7 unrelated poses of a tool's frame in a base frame.
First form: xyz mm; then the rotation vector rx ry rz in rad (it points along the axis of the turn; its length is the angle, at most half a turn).
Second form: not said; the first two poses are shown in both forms.
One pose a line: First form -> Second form
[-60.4 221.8 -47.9 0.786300 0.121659 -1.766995] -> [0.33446 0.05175 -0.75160 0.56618 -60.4 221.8 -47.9]
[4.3 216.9 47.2 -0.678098 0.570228 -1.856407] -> [-0.28236 0.23744 -0.77300 0.51611 4.3 216.9 47.2]
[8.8 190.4 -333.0 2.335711 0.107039 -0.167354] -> [0.91824 0.04208 -0.06579 0.38824 8.8 190.4 -333.0]
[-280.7 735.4 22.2 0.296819 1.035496 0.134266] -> [0.14123 0.49270 0.06389 0.85628 -280.7 735.4 22.2]
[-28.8 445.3 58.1 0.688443 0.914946 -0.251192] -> [0.32485 0.43173 -0.11853 0.83309 -28.8 445.3 58.1]
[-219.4 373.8 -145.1 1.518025 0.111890 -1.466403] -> [0.62542 0.04610 -0.60415 0.49167 -219.4 373.8 -145.1]
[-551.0 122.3 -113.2 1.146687 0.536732 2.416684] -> [0.41136 0.19254 0.86695 0.20520 -551.0 122.3 -113.2]
